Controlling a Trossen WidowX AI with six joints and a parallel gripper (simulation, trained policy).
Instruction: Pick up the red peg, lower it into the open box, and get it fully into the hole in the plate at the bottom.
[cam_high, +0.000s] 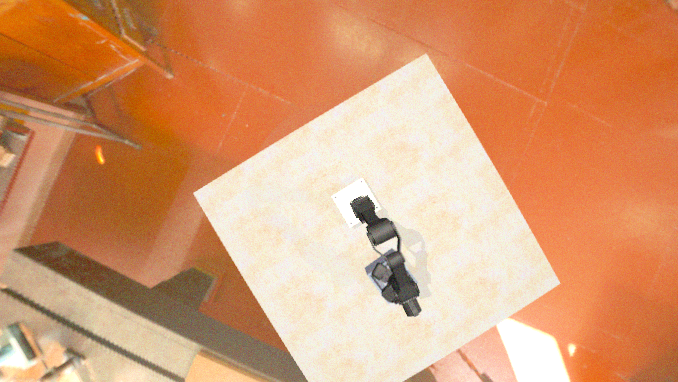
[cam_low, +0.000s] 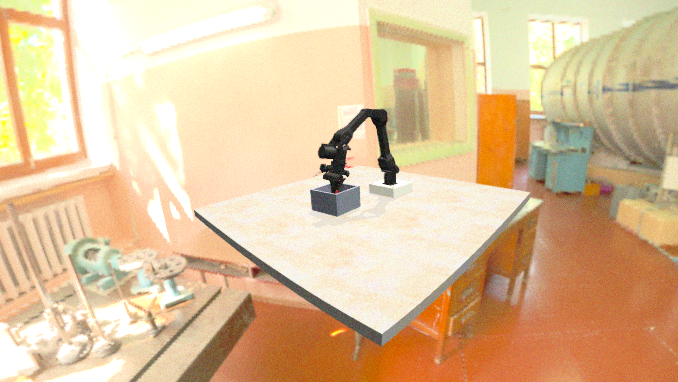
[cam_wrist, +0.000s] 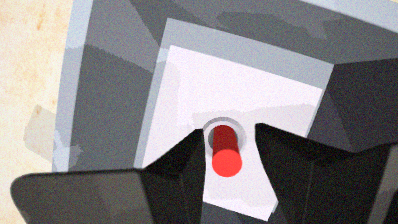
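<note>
Right now the red peg is 10 mm to the left of my gripper tip and 10 mm below it. Also, from my gripper tip: grey box 10 mm to the left, 40 mm below; then pale plate 10 mm to the left, 30 mm below.
</note>
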